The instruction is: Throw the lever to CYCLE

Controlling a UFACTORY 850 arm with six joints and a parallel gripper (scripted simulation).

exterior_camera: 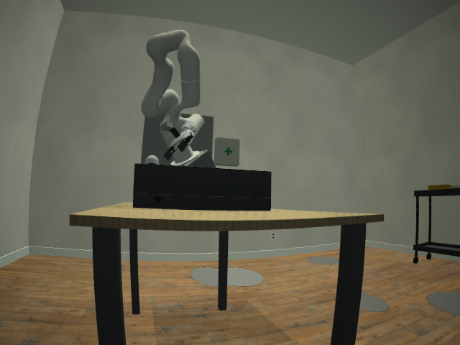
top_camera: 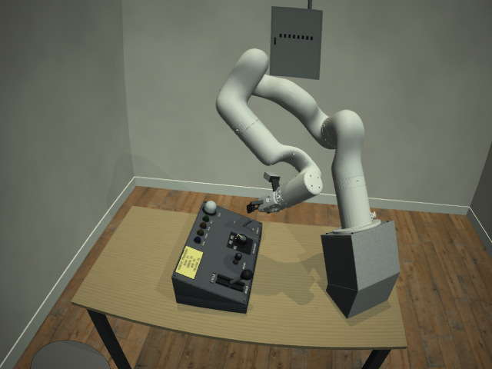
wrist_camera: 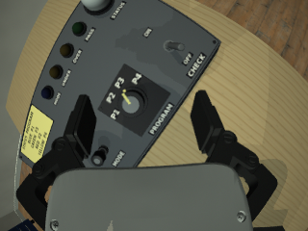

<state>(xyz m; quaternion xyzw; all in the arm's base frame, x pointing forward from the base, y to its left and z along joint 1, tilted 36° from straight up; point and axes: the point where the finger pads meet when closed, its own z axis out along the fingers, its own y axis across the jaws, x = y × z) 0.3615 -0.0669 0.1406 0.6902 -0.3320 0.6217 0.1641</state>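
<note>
The black ball-topped lever is 270 mm to the left of my hand, 120 mm below it and 50 mm ahead of it. Round my hand: rotary selector: 130 mm below, 70 mm ahead, 20 mm to the left; dark console: 160 mm below, 100 mm ahead, 90 mm to the left; mode toggle: 150 mm to the left, 130 mm below, 70 mm ahead.
</note>
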